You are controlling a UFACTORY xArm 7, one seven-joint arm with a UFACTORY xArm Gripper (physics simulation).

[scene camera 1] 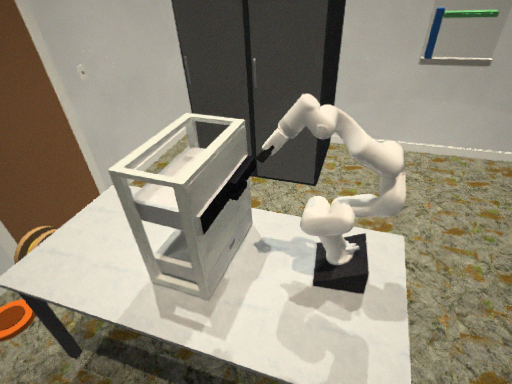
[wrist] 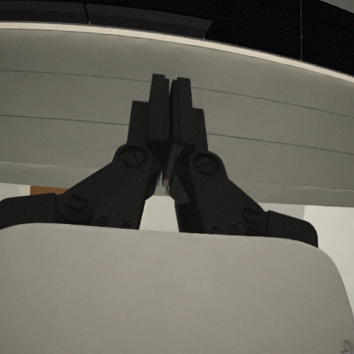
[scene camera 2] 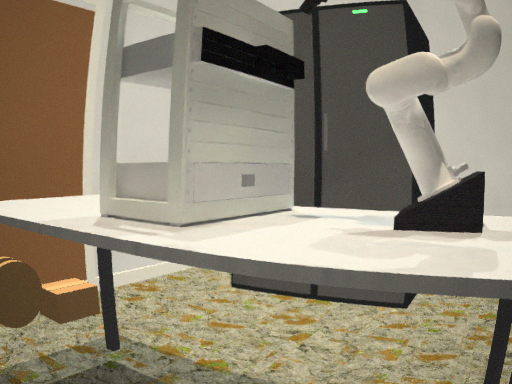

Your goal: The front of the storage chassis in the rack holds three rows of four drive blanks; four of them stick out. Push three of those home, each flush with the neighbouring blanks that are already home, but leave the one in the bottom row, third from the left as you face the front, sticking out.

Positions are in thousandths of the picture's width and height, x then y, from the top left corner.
rack: scene camera 1 399, 507; wrist 758, 242; scene camera 2 452, 202
